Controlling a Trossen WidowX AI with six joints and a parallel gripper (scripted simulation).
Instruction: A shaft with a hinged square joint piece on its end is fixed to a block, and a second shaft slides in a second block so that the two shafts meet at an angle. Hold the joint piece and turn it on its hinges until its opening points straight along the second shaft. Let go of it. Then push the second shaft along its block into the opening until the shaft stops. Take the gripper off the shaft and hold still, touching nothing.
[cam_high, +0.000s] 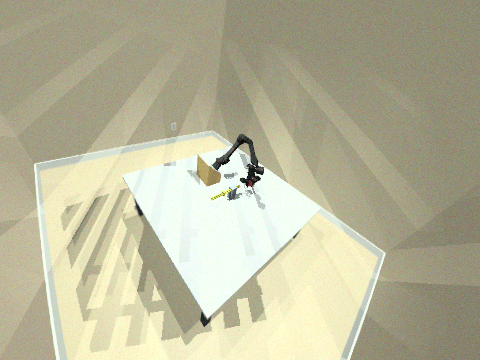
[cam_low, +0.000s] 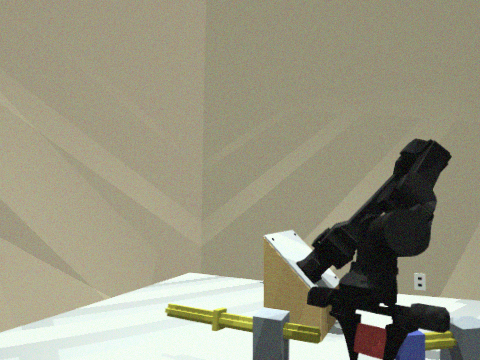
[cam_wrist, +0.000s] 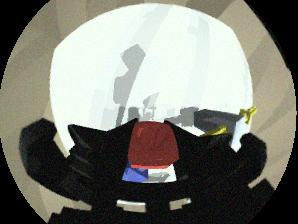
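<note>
My gripper tip is now 30 mm below the red joint piece and 20 mm past it.
</note>
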